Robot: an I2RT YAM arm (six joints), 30 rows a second.
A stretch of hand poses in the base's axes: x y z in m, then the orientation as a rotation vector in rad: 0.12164, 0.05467, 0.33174, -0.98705, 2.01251, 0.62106; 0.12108, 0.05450, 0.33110, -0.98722, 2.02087, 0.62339; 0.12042, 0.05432, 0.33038, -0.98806, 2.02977, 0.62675; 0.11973, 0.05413, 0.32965, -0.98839, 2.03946, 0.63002; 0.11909, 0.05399, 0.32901, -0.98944, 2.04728, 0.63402; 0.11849, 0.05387, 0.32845, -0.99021, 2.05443, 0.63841; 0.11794, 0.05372, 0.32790, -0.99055, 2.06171, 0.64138; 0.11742, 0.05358, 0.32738, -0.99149, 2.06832, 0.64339; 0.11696, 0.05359, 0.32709, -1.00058, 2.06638, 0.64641; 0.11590, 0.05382, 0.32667, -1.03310, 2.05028, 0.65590; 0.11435, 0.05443, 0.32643, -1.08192, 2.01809, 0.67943; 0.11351, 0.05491, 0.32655, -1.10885, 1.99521, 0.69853; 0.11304, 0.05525, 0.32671, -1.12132, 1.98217, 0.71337; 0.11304, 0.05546, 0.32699, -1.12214, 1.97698, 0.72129; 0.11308, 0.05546, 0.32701, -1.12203, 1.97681, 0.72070
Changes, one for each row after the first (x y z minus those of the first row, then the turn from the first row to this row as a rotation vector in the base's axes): -0.00056, -0.00017, -0.00064, -0.00252, 0.00801, -0.00028; -0.00122, -0.00035, -0.00136, -0.00502, 0.01699, 0.00022; -0.00191, -0.00054, -0.00209, -0.00770, 0.02655, 0.00022; -0.00255, -0.00068, -0.00273, -0.00947, 0.03493, 0.00127; -0.00315, -0.00080, -0.00329, -0.01062, 0.04293, 0.00236; -0.00370, -0.00095, -0.00384, -0.01242, 0.05035, 0.00263; -0.00422, -0.00109, -0.00436, -0.01469, 0.05681, 0.00307; -0.00468, -0.00108, -0.00465, -0.01613, 0.05713, 0.01077; -0.00574, -0.00085, -0.00507, -0.01799, 0.05036, 0.03918; -0.00729, -0.00024, -0.00531, -0.01260, 0.03871, 0.08658; -0.00813, 0.00024, -0.00519, -0.00432, 0.03148, 0.11589; -0.00860, 0.00058, -0.00503, 0.00369, 0.02919, 0.13207; -0.00860, 0.00079, -0.00475, 0.00980, 0.02890, 0.13637; -0.00856, 0.00079, -0.00473, 0.00961, 0.02847, 0.13611
